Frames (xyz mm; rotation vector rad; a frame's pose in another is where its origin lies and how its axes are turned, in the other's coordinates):
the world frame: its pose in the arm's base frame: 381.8 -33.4 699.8 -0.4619 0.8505 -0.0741
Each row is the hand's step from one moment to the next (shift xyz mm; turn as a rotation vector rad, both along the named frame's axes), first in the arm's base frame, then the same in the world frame.
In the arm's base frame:
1: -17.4 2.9 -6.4 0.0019 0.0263 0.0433
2: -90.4 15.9 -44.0 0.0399 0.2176 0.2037
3: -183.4 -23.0 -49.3 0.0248 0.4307 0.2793
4: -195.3 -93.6 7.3 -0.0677 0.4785 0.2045
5: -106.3 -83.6 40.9 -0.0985 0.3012 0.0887
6: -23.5 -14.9 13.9 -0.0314 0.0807 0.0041
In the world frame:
1: -7.7 7.4 -15.4 -0.0358 0.0052 0.0355
2: -32.7 43.6 -86.0 -0.1708 0.1049 0.2242
3: -81.2 21.8 -171.8 -0.2864 0.2664 0.3334
4: -111.8 -64.1 -174.2 -0.3065 0.3519 0.2400
5: -79.0 -79.8 -85.7 -0.2017 0.2450 0.0871
6: -21.8 -16.5 -14.9 -0.0435 0.0745 0.0085

